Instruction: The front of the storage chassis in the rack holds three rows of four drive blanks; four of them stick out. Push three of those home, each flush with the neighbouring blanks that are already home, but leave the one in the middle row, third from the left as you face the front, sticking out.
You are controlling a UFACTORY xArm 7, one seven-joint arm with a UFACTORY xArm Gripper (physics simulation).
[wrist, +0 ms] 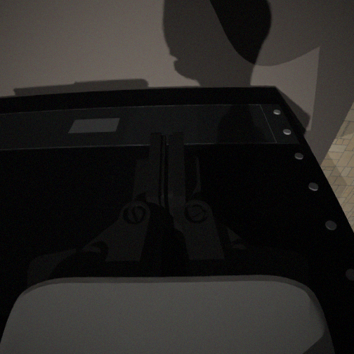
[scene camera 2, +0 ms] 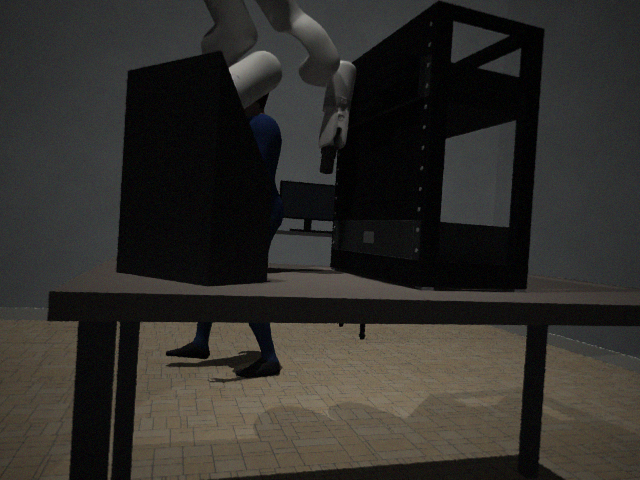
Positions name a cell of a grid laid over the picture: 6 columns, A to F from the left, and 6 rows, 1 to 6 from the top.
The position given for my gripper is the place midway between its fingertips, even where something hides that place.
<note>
I see my gripper (wrist: C3) and a black rack (scene camera 2: D2).
The black rack shows as well in the wrist view (wrist: B3).
</note>
